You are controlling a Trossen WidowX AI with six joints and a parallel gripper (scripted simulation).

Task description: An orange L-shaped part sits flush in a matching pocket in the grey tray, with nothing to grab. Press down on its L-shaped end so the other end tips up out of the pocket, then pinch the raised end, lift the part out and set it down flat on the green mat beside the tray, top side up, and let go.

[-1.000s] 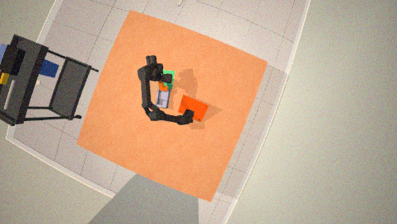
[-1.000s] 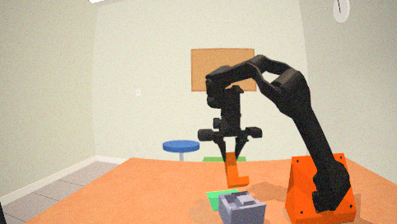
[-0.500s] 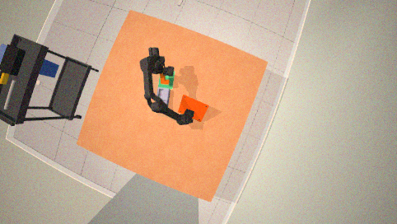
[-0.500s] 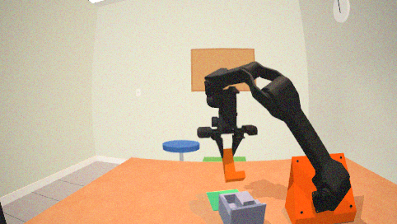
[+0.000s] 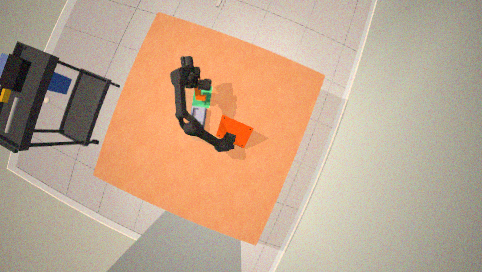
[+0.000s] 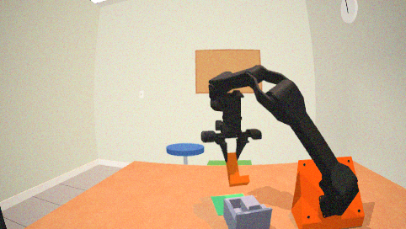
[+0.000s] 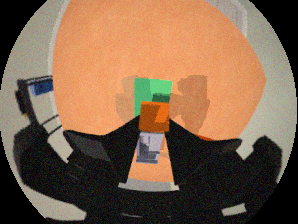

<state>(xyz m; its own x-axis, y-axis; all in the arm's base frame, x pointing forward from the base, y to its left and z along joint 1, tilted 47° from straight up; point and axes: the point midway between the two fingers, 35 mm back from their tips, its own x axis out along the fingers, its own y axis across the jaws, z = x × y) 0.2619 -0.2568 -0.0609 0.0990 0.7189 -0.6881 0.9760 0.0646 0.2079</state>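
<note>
Now: the green mat 1 cm behind my gripper tip, 2 cm to the left of it and 16 cm below it. Also, from my gripper tip: orange L-shaped part: 2 cm behind, 3 cm to the left, 3 cm below.
</note>
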